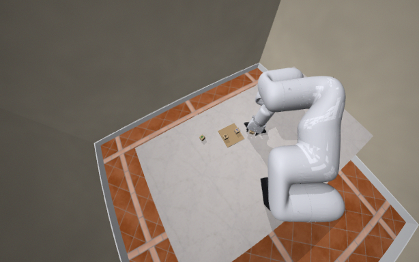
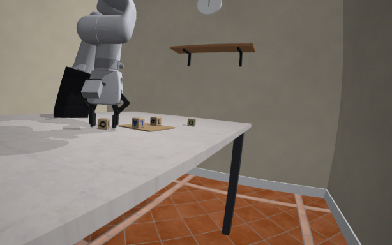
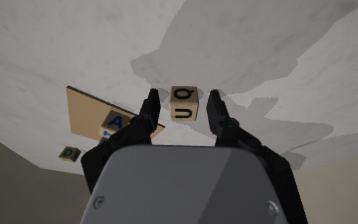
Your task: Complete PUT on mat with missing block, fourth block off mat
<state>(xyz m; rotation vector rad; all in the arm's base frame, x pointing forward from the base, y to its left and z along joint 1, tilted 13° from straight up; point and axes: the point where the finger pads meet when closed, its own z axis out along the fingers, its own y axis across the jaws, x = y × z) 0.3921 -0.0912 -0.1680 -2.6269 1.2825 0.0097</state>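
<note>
My gripper is now 5 cm short of the tan mat, 15 cm to the right of it and 2 cm above it.
</note>
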